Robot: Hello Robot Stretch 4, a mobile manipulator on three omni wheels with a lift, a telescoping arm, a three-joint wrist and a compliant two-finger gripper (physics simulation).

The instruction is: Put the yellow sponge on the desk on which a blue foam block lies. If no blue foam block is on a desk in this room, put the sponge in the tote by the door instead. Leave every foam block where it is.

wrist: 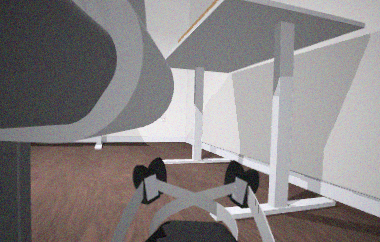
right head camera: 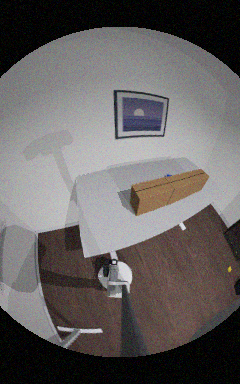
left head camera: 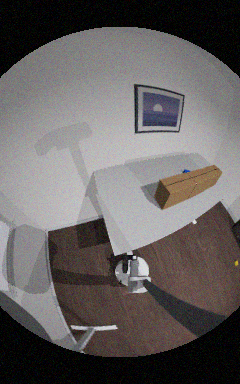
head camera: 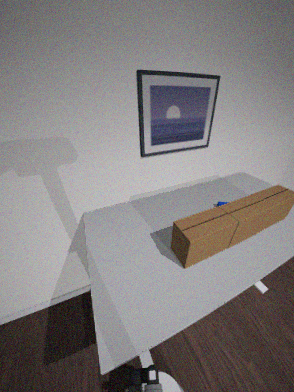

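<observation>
A small blue block [head camera: 222,204] [left head camera: 186,171] [right head camera: 168,175] lies on the light grey desk [head camera: 125,280] [left head camera: 125,215] [right head camera: 102,220] [wrist: 245,40], mostly hidden behind a long cardboard box. A small yellow thing, seemingly the sponge [left head camera: 236,263] [right head camera: 230,269], lies on the floor at the far right. Part of a black object, seemingly the tote [right head camera: 237,286], shows at the right edge of the right head view. My gripper [wrist: 195,173] is open and empty, its two dark fingertips apart. In the wrist view it is low, beside the desk's legs and below the desk top.
The long cardboard box [head camera: 230,225] [left head camera: 187,187] [right head camera: 170,192] stands lengthwise on the desk. White desk legs [wrist: 282,140] [wrist: 198,120] and their feet stand ahead. A dark shelf unit [right head camera: 233,240] shows at the right edge. A white foot [left head camera: 94,328] [right head camera: 80,330] stands at the lower left.
</observation>
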